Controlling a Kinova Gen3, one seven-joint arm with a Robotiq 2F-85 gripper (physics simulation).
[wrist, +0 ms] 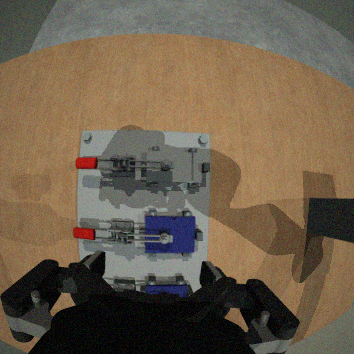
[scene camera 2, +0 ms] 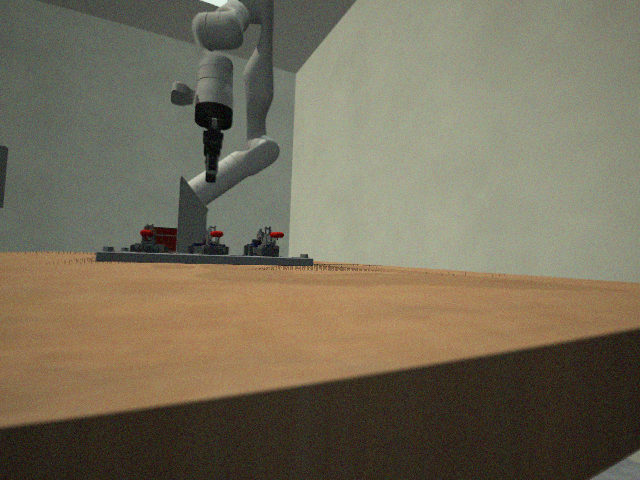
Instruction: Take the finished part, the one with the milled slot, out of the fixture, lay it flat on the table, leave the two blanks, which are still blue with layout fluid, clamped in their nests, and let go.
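Frame: origin at the arm's base, x right, y ahead, z up, level; centimetres.
Seen in the pictures: gripper, fingertip midpoint: (wrist: 152, 267) (scene camera 2: 211, 178); arm's base, link origin: (scene camera 2: 194, 195).
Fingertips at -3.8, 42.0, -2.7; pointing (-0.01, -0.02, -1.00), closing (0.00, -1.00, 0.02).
Pixels of each thing's top centre, then the offset from my fingertips to it, as dx, dy, dz. "spot": a spot on its surface instead. Level surfaces: height alone.
- finished part, top centre: (wrist: 174, 166) +10.9, -2.2, -14.1
- toggle clamp, surface spot: (wrist: 122, 164) spot: +9.9, +5.4, -10.6
- fixture plate, top centre: (wrist: 140, 231) (scene camera 2: 209, 254) -0.5, +2.1, -15.7
- red object, surface spot: (scene camera 2: 163, 244) spot: +8.1, +2.0, -14.1
- wooden table, surface height: dz -17.2
The finished part (wrist: 181, 175) is a grey block in the top nest in the wrist view, in shadow, with a thin line across its right side; a toggle clamp (wrist: 122, 164) with a red handle reaches over it. One blue blank (wrist: 182, 226) sits in the middle nest under its clamp arm. The other blue blank (wrist: 167, 290) shows partly at the bottom, the rest hidden by the gripper. The fixture plate (wrist: 127, 266) (scene camera 2: 206, 259) lies on the table. My gripper (wrist: 152, 267) (scene camera 2: 210, 178) is open and empty, pointing down high above the fixture.
Three red clamp handles (scene camera 2: 147, 233) (scene camera 2: 216, 234) (scene camera 2: 277, 235) stand up from the fixture. A grey upright bracket (scene camera 2: 191, 222) and a red object (scene camera 2: 165, 239) show behind it. A dark block (wrist: 331, 219) stands at the right in the wrist view. The wooden table (scene camera 2: 310, 320) (wrist: 165, 80) surrounds the plate.
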